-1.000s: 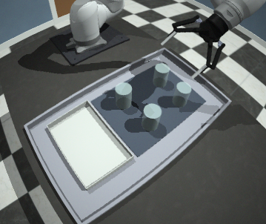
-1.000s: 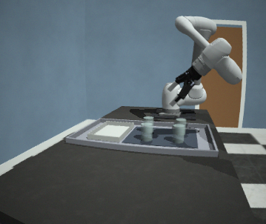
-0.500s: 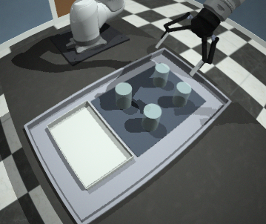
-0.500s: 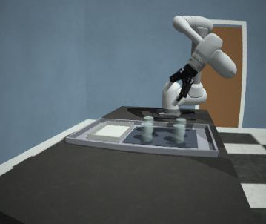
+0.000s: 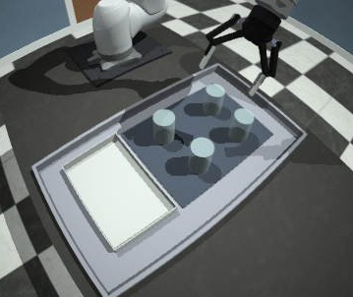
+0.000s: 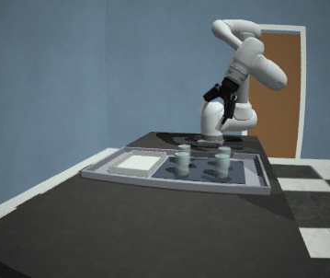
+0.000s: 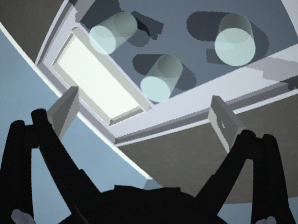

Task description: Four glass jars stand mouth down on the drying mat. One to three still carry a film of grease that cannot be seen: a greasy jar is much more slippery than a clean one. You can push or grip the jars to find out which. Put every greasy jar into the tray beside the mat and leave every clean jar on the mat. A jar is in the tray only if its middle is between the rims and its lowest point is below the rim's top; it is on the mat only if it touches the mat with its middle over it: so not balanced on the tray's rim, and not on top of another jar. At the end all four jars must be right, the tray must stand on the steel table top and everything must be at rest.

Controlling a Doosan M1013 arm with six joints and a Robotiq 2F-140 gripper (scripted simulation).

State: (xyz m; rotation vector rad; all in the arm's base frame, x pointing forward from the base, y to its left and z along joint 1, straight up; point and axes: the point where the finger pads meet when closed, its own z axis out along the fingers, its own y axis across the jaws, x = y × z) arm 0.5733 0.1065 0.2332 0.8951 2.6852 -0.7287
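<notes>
Right now the steel table top is 24 cm below my hand and 14 cm to the right of it. The rest, counted from my hand: tray (35 cm to the right, 24 cm below, 1 cm ahead); then drying mat (24 cm below, 3 cm to the right, 3 cm behind).
</notes>
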